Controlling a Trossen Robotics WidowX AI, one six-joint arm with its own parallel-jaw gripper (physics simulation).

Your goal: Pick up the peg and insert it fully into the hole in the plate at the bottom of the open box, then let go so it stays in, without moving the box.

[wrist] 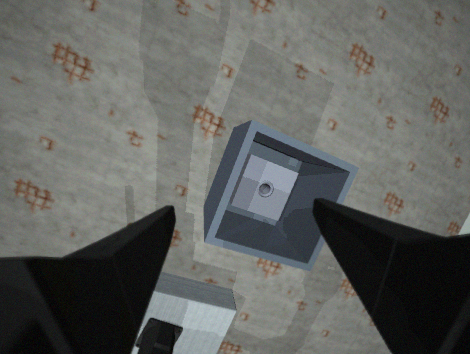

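Where they show: gripper, fingertip midpoint: (244, 209); arm's base, origin of the base link: (159, 335).
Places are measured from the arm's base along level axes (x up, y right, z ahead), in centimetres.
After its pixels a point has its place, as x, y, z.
Note:
The open blue-grey box (226, 172) {5.1, -4.5, 32.7} stands right of centre in the wrist view, seen from above and turned at an angle. A pale plate (277, 176) {0.4, 4.3, 35.7} lies at its bottom, with a small round hole (265, 189) {-1.6, 4.4, 32.7} ringed in grey; no brown peg shows in it. My gripper (244, 209) {20.7, -5.4, 32.6} is open and empty, its fingertips wide apart above the box's left side and the table. The right fingertip overlaps the box's right part in the view. A tiny brown sliver, apparently the peg (131, 223) {-5.1, -13.7, 15.3}, shows at the left finger's upper edge; the rest is hidden behind that finger.
A light metallic block (205, 315) {0.2, 5.7, 7.1} with a black part (159, 336) {3.4, -1.0, 3.7} on it stands at the lower left, partly behind the left finger. The mottled grey table (100, 165) {-5.4, -22.6, 22.7} has rust-coloured marks and shadows. A pale edge shows at the far right.

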